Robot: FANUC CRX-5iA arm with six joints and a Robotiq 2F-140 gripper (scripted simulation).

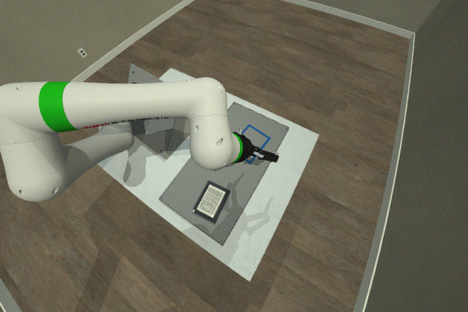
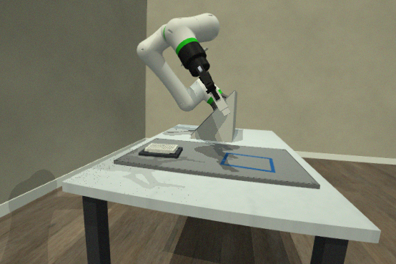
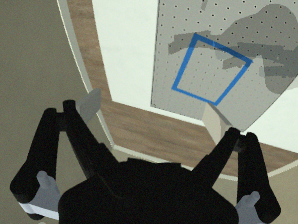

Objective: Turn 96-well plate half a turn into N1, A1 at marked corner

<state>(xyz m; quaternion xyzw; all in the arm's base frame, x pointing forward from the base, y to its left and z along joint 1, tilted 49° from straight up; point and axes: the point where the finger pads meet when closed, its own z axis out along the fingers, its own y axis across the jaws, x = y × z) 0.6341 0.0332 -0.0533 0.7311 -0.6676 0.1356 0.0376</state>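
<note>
Now: the white 96-well plate 9 cm behind my hand, 27 cm to the right of it and 19 cm below it. Round my hand: white A1 corner mark: 13 cm behind, 35 cm to the right, 20 cm below; dark plate nest N1: 9 cm behind, 27 cm to the right, 20 cm below.
</note>
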